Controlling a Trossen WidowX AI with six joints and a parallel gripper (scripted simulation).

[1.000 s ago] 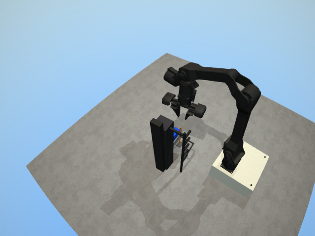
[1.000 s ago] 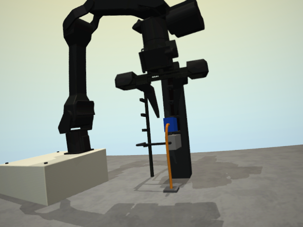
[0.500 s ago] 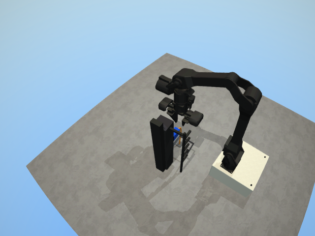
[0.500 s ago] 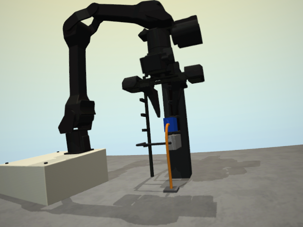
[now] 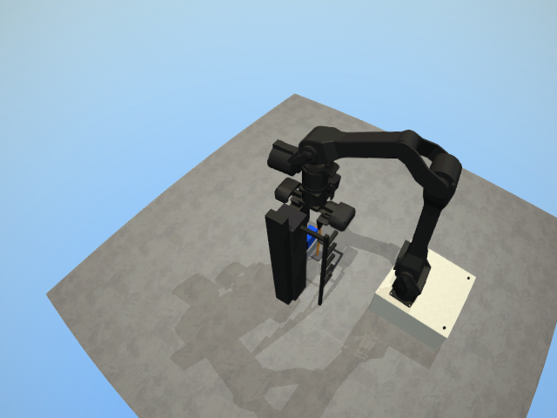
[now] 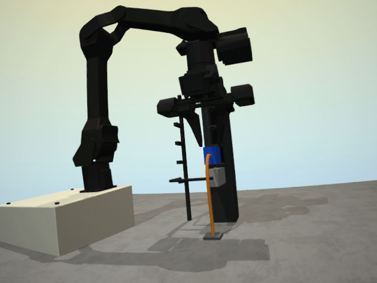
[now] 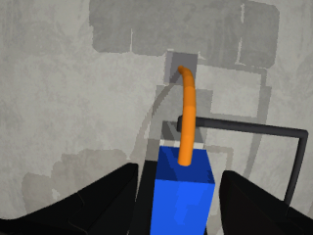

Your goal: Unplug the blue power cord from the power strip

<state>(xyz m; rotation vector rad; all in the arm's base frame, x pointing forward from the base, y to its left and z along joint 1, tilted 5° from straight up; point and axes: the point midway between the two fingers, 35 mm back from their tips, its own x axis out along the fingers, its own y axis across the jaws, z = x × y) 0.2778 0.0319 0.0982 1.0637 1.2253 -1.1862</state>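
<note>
Now: the blue plug 4 cm to the left of my gripper tip, 1 cm below it and 1 cm behind it. Also, from my gripper tip: grey floor anchor 16 cm below, 2 cm to the right.
</note>
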